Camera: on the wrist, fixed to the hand. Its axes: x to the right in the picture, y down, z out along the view.
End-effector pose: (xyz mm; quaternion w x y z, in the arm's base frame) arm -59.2 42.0 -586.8 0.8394 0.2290 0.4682 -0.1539
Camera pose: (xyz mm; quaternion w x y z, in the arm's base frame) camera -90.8 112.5 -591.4 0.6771 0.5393 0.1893 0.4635
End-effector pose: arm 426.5 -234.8 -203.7 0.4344 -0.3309 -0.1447 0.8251
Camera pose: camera 447.2 -275.7 -266.1 0.2500 0.3395 -0.1858 -0.8875
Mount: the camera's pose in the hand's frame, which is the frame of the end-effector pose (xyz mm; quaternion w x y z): -15.4 43.7 -62.0 0.7092 0.0515 0.0310 0.7024
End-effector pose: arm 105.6 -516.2 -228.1 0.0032 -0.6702 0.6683 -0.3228
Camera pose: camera 41.0 -480.6 -204.7 0.2428 0.0043 0.9282 -0.2819
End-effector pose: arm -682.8 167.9 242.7 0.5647 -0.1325 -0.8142 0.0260
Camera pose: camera -612.2 199.6 242.6 0.4143 -0.6376 -0.4655 0.4529
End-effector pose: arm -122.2 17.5 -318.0 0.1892 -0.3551 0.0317 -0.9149
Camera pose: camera -138.7 -22.0 -382.5 0.7942 -0.1915 0.2307 -0.5286
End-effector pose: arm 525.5 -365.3 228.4 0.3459 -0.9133 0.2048 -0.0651
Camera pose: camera 481.0 -425.9 246.6 0.3317 -0.4841 0.7942 0.1579
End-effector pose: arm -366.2 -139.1 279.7 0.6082 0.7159 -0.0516 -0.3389
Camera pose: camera -329.2 -90.9 327.7 0.6341 0.5133 -0.5381 0.2117
